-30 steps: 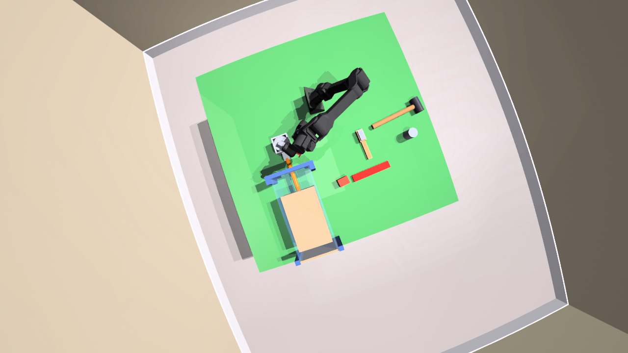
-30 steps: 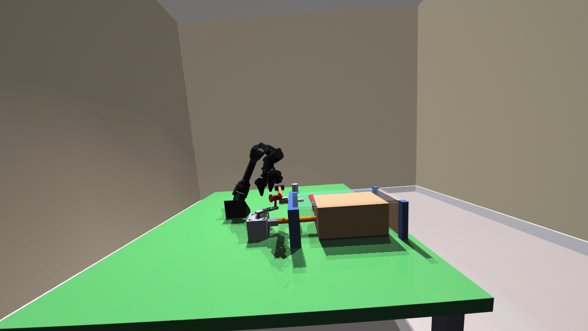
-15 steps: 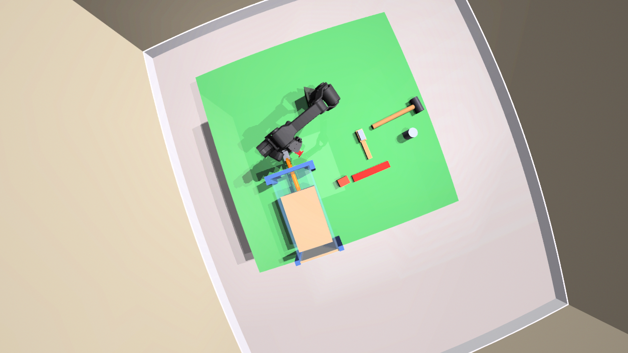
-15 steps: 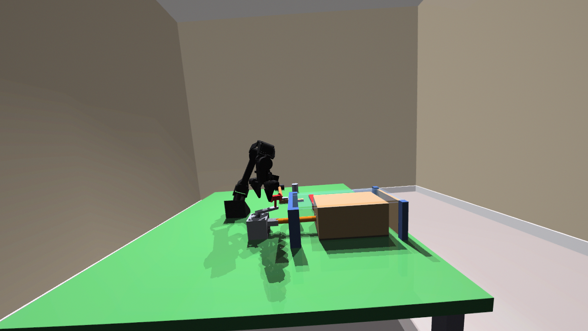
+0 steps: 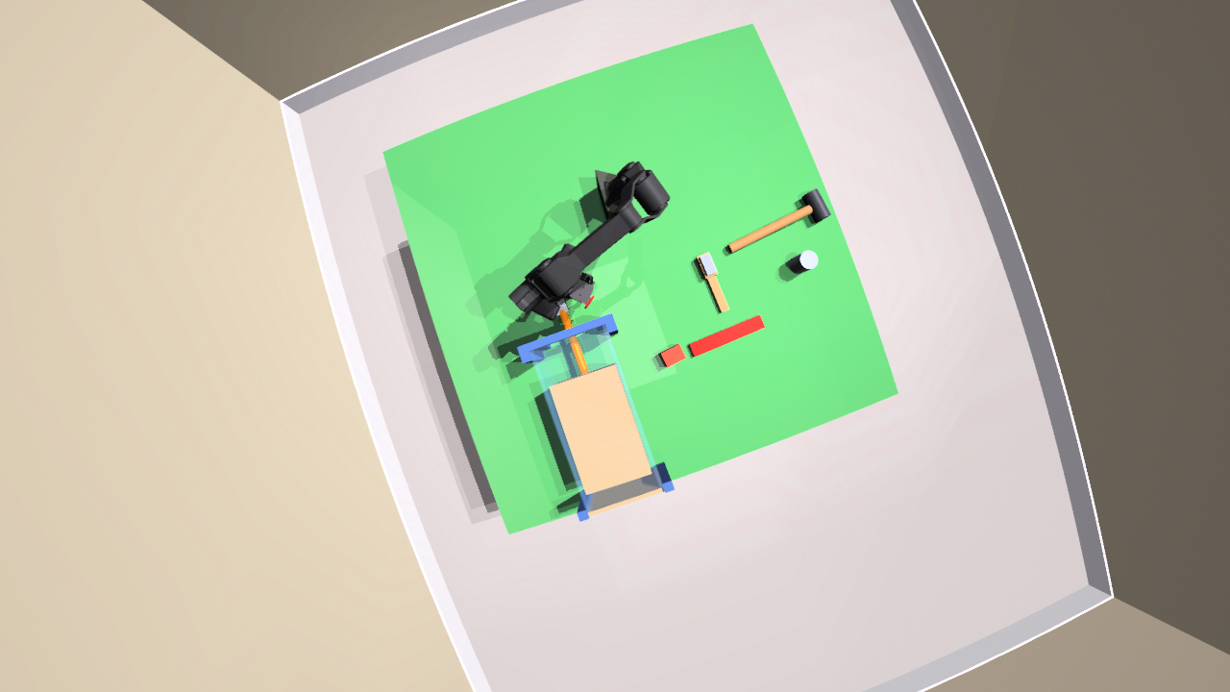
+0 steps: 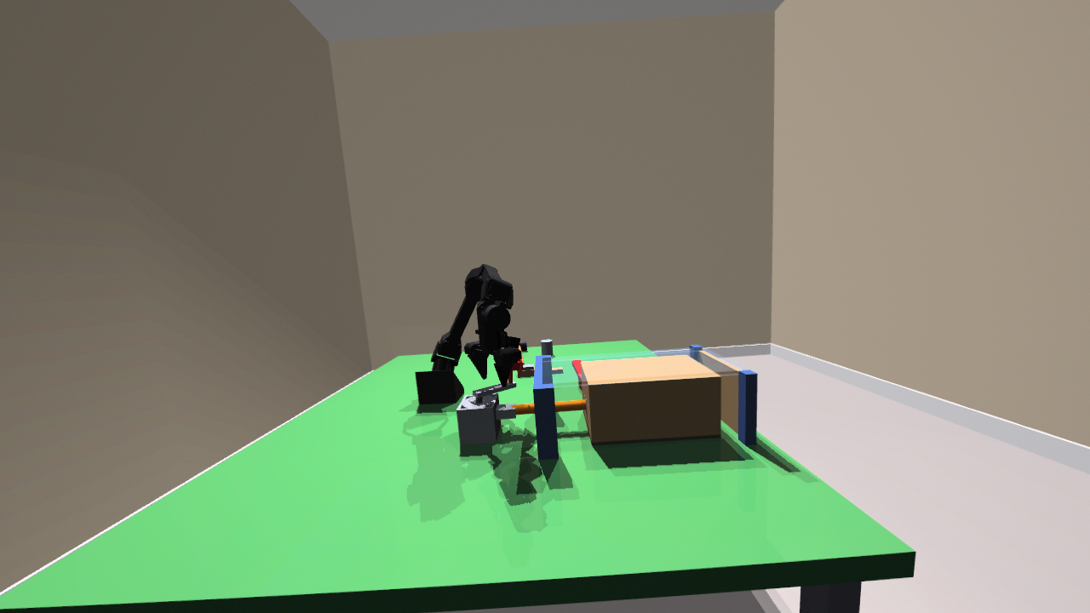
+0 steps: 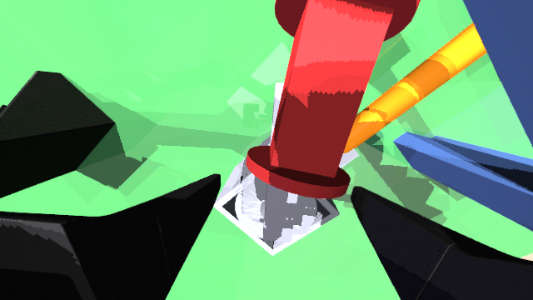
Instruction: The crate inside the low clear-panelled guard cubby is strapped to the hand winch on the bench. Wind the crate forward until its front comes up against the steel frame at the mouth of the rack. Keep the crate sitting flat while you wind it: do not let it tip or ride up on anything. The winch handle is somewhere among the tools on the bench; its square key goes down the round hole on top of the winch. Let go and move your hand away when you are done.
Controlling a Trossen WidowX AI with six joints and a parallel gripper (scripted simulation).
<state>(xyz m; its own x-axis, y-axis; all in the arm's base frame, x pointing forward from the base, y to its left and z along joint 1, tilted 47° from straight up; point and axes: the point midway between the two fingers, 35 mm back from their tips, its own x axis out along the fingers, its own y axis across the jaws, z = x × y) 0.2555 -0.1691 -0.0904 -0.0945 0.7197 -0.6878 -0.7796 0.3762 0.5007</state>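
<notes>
My gripper tip is 10 mm to the right of the winch handle, 10 mm short of it and 10 mm above it. Round my gripper tip: blue steel frame (120 mm ahead, 20 mm below, 10 mm to the right); then winch (90 mm below, 50 mm to the right, 50 mm behind); then red knob (40 mm to the left, 40 mm ahead, 20 mm above).
</notes>
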